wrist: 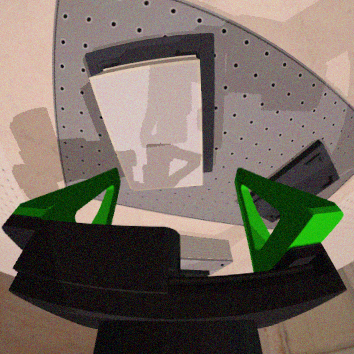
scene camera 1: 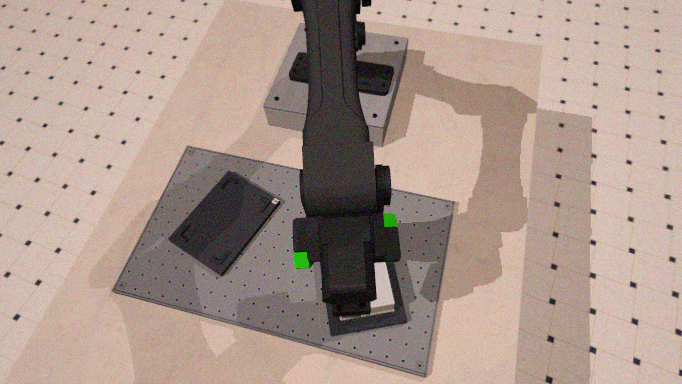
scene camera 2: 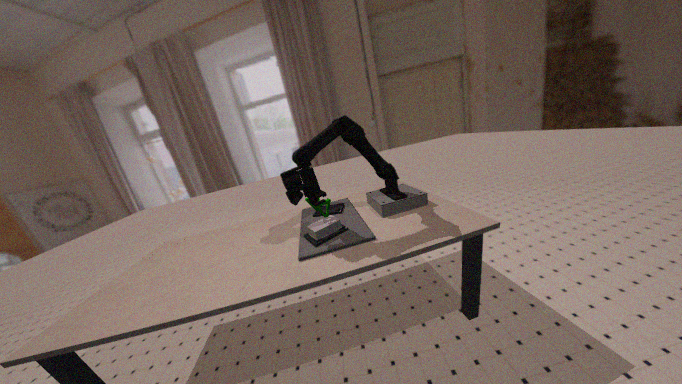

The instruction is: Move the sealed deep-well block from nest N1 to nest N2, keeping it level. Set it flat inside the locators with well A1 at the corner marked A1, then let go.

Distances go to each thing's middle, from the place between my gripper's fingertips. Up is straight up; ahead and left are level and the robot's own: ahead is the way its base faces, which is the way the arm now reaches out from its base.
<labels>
Right now the white block (scene camera 1: 384, 303) is 1 cm ahead of my hand, 2 cm to the left of it and 5 cm below it.
</labels>
